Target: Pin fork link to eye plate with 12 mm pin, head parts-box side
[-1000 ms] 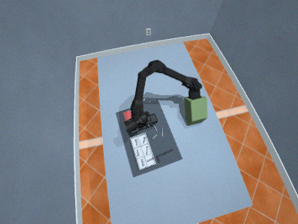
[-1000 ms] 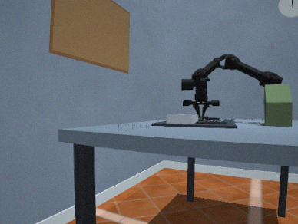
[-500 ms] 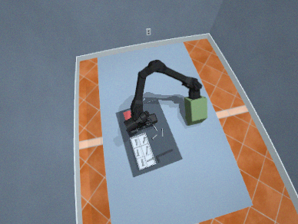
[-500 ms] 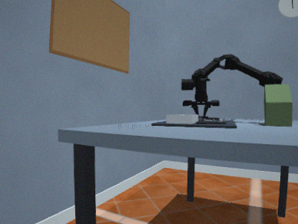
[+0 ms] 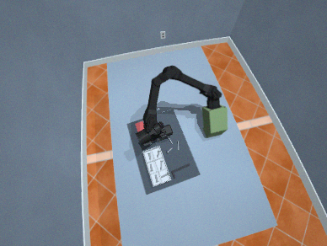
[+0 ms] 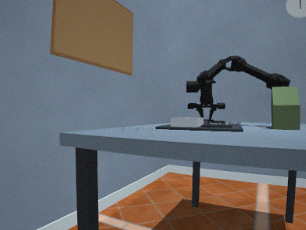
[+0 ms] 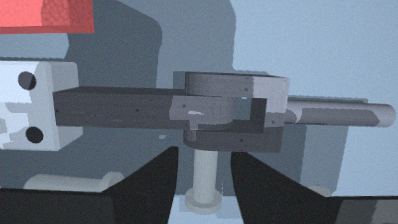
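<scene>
Now: hand 3 cm to the left of the eye plate, 3 cm above it and 1 cm short of it. Also, from my hand: thick headed pin: 7 cm ahead, 3 cm below, 2 cm to the left; dark mat: 7 cm to the left, 5 cm below; thin headed pin: 7 cm behind, 4 cm to the left, 4 cm below.
</scene>
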